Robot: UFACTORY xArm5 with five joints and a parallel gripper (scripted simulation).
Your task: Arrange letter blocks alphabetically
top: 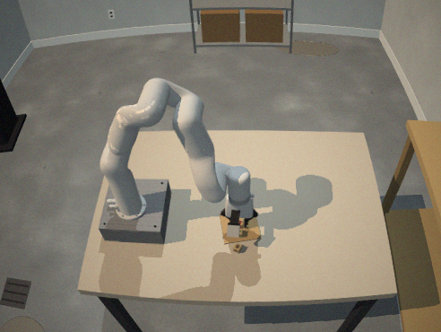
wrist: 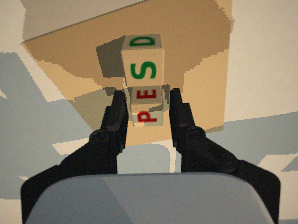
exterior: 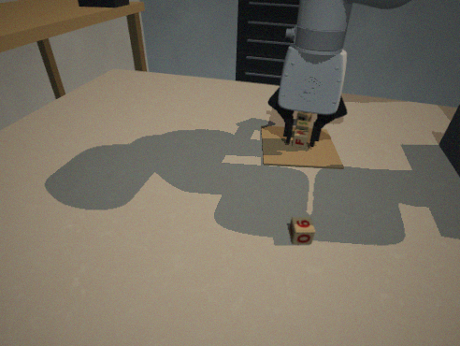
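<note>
Right now my hand is 3 cm above the tan mat. The rest, counted from my hand: green-marked block (4 cm to the right, 1 cm below); red-marked block (23 cm to the left, 2 cm below, 1 cm ahead).
</note>
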